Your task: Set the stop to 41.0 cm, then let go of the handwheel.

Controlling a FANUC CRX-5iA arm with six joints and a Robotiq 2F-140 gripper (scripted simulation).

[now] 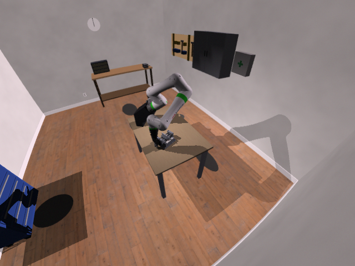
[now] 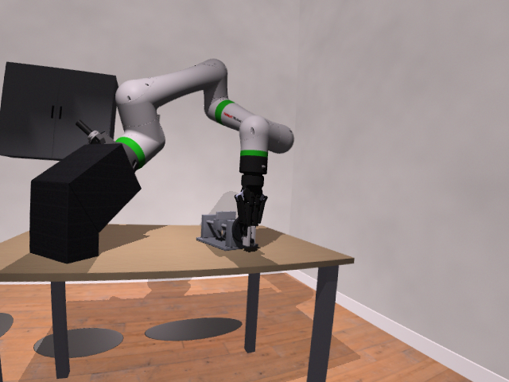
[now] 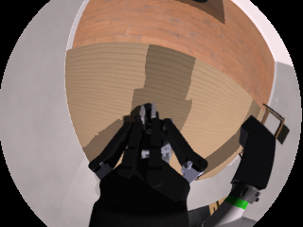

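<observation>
Now: the black handwheel 10 mm behind my hand, 20 mm to the left of it and 10 mm below it. Round my hand: grey stop 40 mm behind, 130 mm to the left, 30 mm above.
</observation>
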